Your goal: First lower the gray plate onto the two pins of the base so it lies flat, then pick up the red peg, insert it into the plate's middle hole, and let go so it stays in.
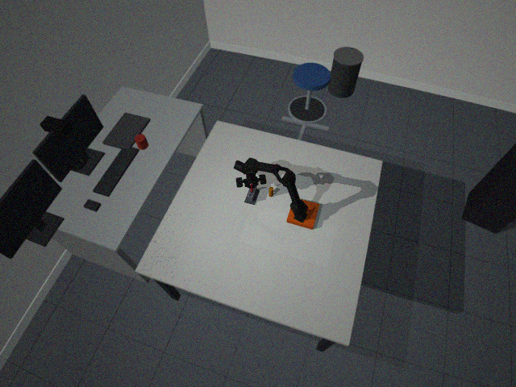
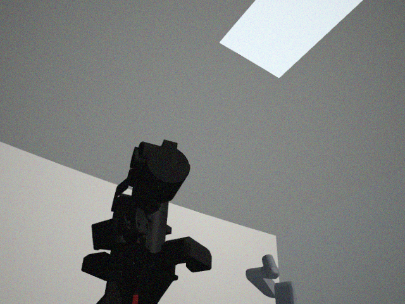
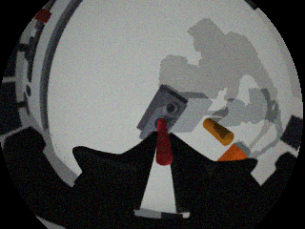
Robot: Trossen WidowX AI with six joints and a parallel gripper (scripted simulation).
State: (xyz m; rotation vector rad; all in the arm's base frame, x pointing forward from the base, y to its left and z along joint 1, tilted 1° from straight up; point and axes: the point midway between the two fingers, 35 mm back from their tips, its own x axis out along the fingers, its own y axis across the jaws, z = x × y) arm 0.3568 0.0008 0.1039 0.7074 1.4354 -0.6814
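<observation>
The red peg lies right at my gripper tip. The rest, counted from my gripper tip: base 9 cm below; then gray plate 5 cm below.
</observation>
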